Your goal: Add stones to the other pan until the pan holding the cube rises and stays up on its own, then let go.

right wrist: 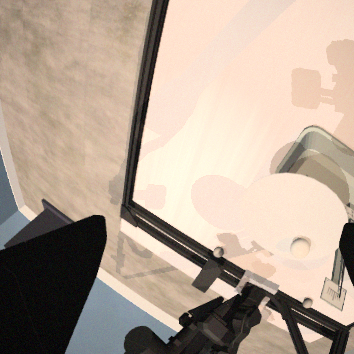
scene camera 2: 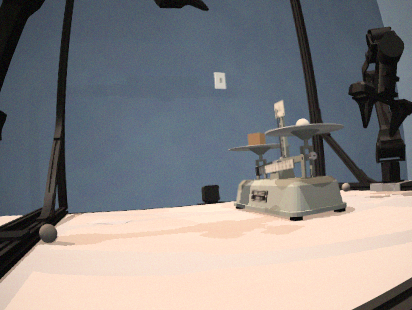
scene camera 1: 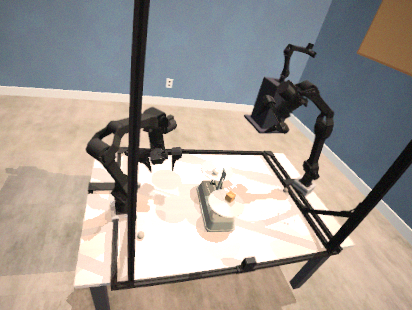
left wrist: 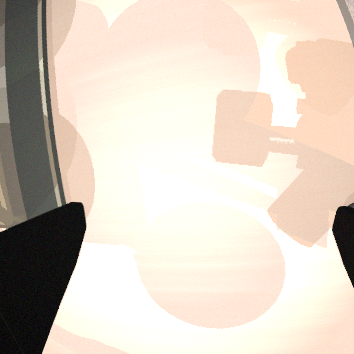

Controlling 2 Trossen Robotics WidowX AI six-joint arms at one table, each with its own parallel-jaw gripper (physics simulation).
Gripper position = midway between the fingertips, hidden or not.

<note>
The left gripper (scene camera 2: pixel 378 132) is open, with nothing in its grasp. Also in view: a grey balance scale (scene camera 2: pixel 283 194). The right gripper (right wrist: pixel 230 233) is open and holds nothing.
The grey balance scale is seen too in scene camera 1 (scene camera 1: pixel 218 214) and in the left wrist view (left wrist: pixel 38 186). The left gripper is seen too in the right wrist view (right wrist: pixel 230 295), in scene camera 1 (scene camera 1: pixel 162 171) and in the left wrist view (left wrist: pixel 215 218).
</note>
